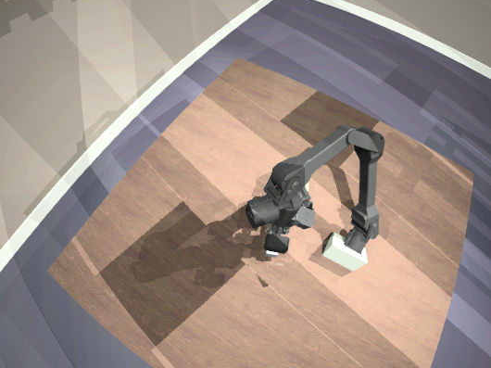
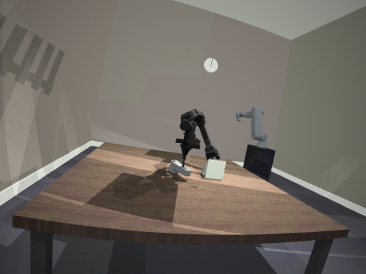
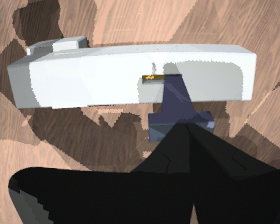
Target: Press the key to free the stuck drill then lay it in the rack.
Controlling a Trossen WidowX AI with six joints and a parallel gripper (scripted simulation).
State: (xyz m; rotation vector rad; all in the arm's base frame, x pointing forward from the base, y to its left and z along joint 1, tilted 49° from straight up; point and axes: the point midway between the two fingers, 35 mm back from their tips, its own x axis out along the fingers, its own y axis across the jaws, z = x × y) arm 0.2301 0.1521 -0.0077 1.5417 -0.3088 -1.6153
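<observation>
The key is 30 mm below my gripper tip. Also, from my gripper tip: drill 80 mm below, 50 mm to the right, 20 mm ahead; rack 220 mm to the right, 110 mm below, 10 mm ahead.
</observation>
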